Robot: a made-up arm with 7 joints. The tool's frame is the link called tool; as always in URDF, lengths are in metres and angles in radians. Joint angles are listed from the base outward. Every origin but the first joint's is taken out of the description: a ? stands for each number. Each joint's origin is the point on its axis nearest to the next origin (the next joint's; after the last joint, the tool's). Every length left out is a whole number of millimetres.
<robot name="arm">
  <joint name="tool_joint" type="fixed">
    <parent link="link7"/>
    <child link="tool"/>
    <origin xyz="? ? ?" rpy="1.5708 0 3.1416"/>
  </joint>
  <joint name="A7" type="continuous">
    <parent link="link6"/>
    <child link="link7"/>
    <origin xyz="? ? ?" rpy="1.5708 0 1.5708"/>
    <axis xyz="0 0 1"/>
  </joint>
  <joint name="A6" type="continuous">
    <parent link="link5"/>
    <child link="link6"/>
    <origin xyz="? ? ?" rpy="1.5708 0 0"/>
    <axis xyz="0 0 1"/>
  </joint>
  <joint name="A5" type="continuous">
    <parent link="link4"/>
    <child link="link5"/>
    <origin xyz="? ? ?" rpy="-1.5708 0 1.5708"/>
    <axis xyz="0 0 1"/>
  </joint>
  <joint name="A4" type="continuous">
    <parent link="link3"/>
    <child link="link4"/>
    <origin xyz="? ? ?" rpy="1.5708 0 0"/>
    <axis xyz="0 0 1"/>
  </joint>
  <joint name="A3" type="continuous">
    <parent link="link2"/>
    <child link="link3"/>
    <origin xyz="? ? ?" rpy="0 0 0"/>
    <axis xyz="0 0 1"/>
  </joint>
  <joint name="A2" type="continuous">
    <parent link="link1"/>
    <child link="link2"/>
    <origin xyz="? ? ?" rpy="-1.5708 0 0"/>
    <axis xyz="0 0 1"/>
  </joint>
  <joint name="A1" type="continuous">
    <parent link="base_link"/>
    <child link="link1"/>
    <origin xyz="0 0 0.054" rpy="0 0 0"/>
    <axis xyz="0 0 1"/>
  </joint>
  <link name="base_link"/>
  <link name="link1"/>
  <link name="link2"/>
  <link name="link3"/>
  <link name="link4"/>
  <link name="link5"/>
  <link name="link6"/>
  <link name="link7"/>
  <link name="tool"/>
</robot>
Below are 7 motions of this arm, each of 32 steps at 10 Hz.
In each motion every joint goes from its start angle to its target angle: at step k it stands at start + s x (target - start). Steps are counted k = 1, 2, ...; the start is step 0. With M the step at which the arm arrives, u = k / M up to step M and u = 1 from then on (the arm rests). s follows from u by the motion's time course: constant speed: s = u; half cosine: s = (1 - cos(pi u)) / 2; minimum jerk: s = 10 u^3 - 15 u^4 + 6 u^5.
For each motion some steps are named. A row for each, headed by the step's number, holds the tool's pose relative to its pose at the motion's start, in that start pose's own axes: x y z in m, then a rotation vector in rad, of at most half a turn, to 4 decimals.
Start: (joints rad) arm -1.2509 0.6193 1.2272 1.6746 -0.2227 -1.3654 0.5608
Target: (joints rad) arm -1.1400 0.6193 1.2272 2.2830 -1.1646 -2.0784 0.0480
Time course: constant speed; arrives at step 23
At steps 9, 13, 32:
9: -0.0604 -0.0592 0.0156 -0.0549 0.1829 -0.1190
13: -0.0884 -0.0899 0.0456 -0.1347 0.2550 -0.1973
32: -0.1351 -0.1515 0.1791 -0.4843 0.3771 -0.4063

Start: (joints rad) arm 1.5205 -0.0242 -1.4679 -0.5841 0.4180 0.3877 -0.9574
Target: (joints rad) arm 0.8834 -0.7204 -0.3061 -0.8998 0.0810 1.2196 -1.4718
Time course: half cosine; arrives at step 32
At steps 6, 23, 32:
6: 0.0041 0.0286 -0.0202 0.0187 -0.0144 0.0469
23: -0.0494 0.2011 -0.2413 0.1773 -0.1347 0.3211
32: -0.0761 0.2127 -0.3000 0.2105 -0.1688 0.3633

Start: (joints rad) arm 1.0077 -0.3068 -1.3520 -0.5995 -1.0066 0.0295 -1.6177
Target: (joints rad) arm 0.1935 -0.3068 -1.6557 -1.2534 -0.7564 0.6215 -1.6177
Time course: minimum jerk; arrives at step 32
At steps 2, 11, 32:
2: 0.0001 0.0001 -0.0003 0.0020 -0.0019 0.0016
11: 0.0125 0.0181 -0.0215 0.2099 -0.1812 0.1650
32: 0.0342 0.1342 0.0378 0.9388 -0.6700 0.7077

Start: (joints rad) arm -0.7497 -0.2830 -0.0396 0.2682 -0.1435 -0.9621 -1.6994
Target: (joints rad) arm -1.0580 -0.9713 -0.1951 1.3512 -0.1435 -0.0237 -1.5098
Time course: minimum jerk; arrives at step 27
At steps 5, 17, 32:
5: -0.0127 -0.0006 -0.0137 0.0839 -0.0224 -0.0260
17: -0.0816 0.1850 -0.1006 1.3027 -0.4590 0.1511
32: -0.1228 0.2912 -0.0441 1.7101 -0.5803 0.5265

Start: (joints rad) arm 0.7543 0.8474 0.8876 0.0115 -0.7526 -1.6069 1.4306
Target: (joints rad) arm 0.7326 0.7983 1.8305 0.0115 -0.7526 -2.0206 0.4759
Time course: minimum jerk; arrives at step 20
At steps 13, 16, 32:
13: -0.0212 0.1646 -0.0426 0.4398 -0.7528 -0.8385
16: -0.0302 0.1931 -0.0392 0.4528 -0.9163 -1.0891
32: -0.0340 0.2024 -0.0378 0.4484 -0.9669 -1.1746

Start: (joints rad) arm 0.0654 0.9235 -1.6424 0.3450 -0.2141 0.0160 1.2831
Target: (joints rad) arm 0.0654 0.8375 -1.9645 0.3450 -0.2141 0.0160 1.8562
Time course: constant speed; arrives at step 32
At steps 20, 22, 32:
20: -0.0174 -0.0114 -0.0367 -0.0604 0.1247 -0.0838
22: -0.0190 -0.0124 -0.0401 -0.0647 0.1371 -0.0933
32: -0.0266 -0.0166 -0.0564 -0.0814 0.1988 -0.1433

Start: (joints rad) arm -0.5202 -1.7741 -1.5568 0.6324 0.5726 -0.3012 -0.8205
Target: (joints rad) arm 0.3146 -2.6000 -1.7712 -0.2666 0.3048 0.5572 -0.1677
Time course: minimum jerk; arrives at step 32
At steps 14, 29, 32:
14: -0.0629 0.0446 -0.0153 -0.3904 0.2738 -0.1651
29: -0.1549 0.0870 -0.0513 -0.9074 0.4629 -0.4819
32: -0.1558 0.0874 -0.0516 -0.9131 0.4633 -0.4846

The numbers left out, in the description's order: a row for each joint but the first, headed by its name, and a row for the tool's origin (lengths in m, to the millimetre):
tool: -0.098 -0.17 0
A7: -0.283 0.082 0
A6: -0.054 -0.027 0
A5: -0.005 0.259 0
A4: 0.026 -0.123 0
A3: -0.123 0.042 0
A2: -0.062 0.165 0

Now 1 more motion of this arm.
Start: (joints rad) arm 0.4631 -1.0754 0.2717 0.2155 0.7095 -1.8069 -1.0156
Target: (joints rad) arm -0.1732 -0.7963 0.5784 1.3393 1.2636 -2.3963 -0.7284
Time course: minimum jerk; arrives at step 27
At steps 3, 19, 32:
3: -0.0005 0.0003 0.0005 0.0045 -0.0066 0.0008
19: -0.0369 0.0846 -0.0634 0.3101 -0.0511 -0.0162
32: -0.0554 0.1118 -0.0872 0.3352 0.0344 -0.0452

